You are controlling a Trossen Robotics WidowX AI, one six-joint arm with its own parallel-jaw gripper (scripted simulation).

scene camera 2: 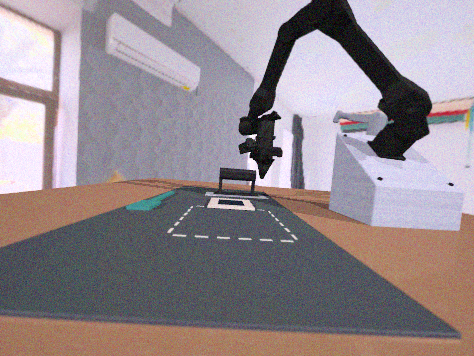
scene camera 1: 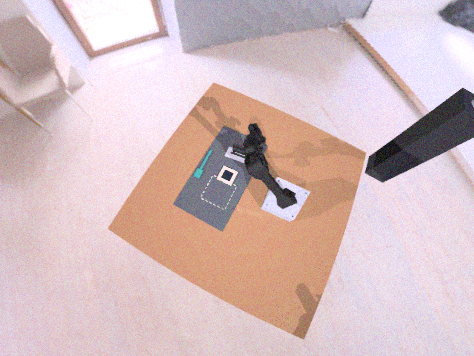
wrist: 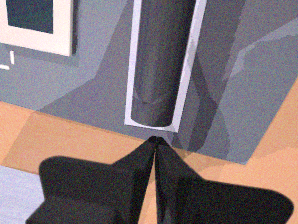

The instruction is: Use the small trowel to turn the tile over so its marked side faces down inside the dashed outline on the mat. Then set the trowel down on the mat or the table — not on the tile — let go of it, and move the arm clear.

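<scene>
On a dark mat (scene camera 2: 122, 263) and (scene camera 1: 193, 206) are the same spot.
</scene>
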